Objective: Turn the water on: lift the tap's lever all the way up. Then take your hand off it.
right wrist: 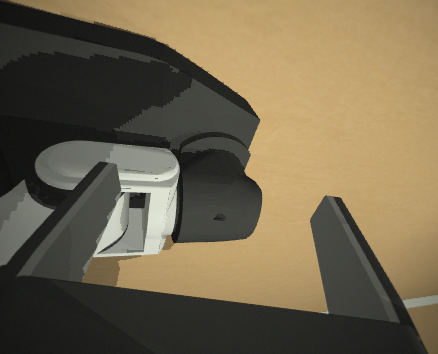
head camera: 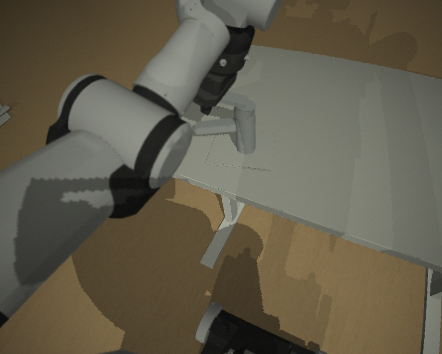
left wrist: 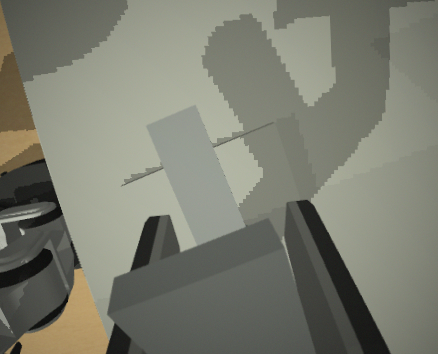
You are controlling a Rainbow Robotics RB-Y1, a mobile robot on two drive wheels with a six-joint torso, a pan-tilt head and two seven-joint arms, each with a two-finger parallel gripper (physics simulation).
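Frame: origin at the robot's base, x ahead, y left, z up, level; metres.
Where they show: left gripper, between the fingertips: (head camera: 210,106) (left wrist: 229,225); right gripper, between the fingertips: (right wrist: 220,193); robot's base, origin of its link: (head camera: 259,347).
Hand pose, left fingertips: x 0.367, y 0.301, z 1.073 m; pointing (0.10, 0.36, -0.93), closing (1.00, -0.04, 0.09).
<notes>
Each offset is from my left fingertips to the centre of the thing. "spot": to the spot under its first point. Level surfaces: height alone.
The grey tap @(spot: dx -0.011, dy -0.093, dz -0.041 m) (head camera: 246,131) stands upright near the table's left end. Its spout @(dx -0.006, dy -0.013, dz -0.052 m) (head camera: 216,128) (left wrist: 195,172) points left in the head view. Its lever @(dx +0.000, dy -0.034, dz +0.033 m) (head camera: 238,100) (left wrist: 200,285) reaches left from the top, above the spout and apart from it; its exact tilt is hard to tell. My left gripper (head camera: 212,104) (left wrist: 229,225) is shut on the lever, with a finger on each side of the wide grey block in the left wrist view. The head view hides part of the fingers and the lever's end. My right gripper (right wrist: 220,193) is open and empty, away from the tap.
The pale table @(dz -0.122 m) (head camera: 320,125) (left wrist: 100,150) has its front edge below the tap in the head view. A table leg (head camera: 220,242) stands under it. Dark and white robot parts (right wrist: 215,200) show behind the right fingers, over a tan floor @(dz -1.072 m) (right wrist: 340,100).
</notes>
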